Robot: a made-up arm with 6 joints. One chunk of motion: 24 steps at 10 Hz.
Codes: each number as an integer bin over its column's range. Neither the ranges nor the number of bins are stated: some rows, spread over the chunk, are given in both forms.
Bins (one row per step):
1: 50 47 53 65 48 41
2: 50 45 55 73 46 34
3: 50 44 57 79 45 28
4: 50 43 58 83 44 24
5: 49 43 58 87 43 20
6: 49 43 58 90 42 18
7: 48 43 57 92 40 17
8: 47 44 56 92 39 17
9: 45 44 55 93 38 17
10: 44 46 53 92 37 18
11: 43 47 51 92 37 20
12: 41 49 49 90 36 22
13: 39 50 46 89 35 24
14: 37 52 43 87 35 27
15: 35 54 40 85 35 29
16: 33 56 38 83 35 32
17: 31 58 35 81 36 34
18: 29 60 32 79 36 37
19: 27 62 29 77 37 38
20: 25 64 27 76 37 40
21: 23 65 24 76 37 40
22: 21 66 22 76 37 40
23: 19 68 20 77 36 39
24: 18 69 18 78 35 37
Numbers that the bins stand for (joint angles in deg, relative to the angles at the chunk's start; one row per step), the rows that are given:
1: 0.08 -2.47 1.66 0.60 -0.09 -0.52
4: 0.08 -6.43 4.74 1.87 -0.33 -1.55
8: -0.40 -5.44 3.51 2.51 -0.64 -1.97
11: -1.05 -2.47 0.42 2.51 -0.76 -1.79
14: -2.02 2.47 -4.51 2.15 -0.88 -1.36
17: -2.99 8.41 -9.43 1.73 -0.82 -0.94
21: -4.28 15.34 -16.21 1.37 -0.76 -0.58
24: -5.09 19.30 -19.91 1.52 -0.88 -0.76
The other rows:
2: 0.08 -4.45 2.89 1.16 -0.21 -0.94
3: 0.08 -5.44 4.12 1.59 -0.27 -1.30
5: -0.08 -6.43 4.74 2.15 -0.39 -1.79
6: -0.08 -6.43 4.74 2.36 -0.45 -1.91
7: -0.24 -6.43 4.12 2.51 -0.58 -1.97
9: -0.73 -5.44 2.89 2.58 -0.70 -1.97
10: -0.89 -3.46 1.66 2.51 -0.76 -1.91
12: -1.37 -0.49 -0.81 2.36 -0.82 -1.67
13: -1.70 0.49 -2.66 2.29 -0.88 -1.55
15: -2.34 4.45 -6.35 2.01 -0.88 -1.24
16: -2.67 6.43 -7.59 1.87 -0.88 -1.06
18: -3.31 10.39 -11.28 1.59 -0.82 -0.76
19: -3.64 12.37 -13.13 1.44 -0.76 -0.70
20: -3.96 14.35 -14.36 1.37 -0.76 -0.58
22: -4.61 16.33 -17.44 1.37 -0.76 -0.58
23: -4.93 18.31 -18.68 1.44 -0.82 -0.64

